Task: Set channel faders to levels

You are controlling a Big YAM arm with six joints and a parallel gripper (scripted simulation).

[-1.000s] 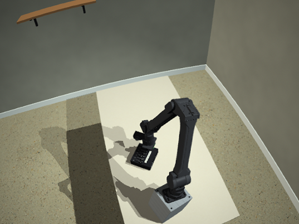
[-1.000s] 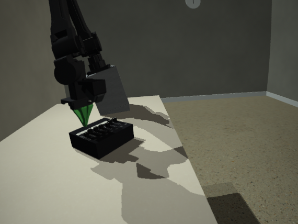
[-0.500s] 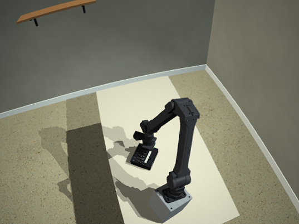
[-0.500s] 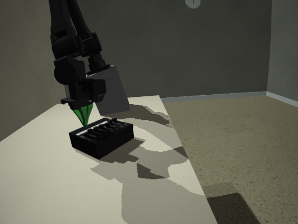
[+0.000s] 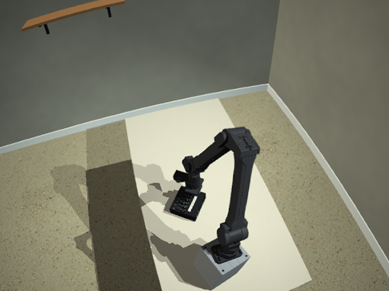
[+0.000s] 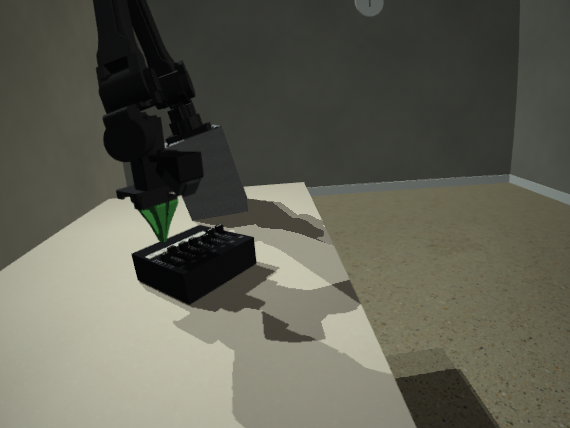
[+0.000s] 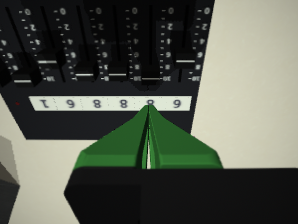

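The channel 2 fader is 20 mm to the left of my hand, 20 mm below it and 20 mm ahead of it. From my hand the other things lie so: master fader cap 90 mm to the left, 60 mm behind, 20 mm below; then channel 1 fader cap 40 mm ahead, 20 mm below, 10 mm to the left.
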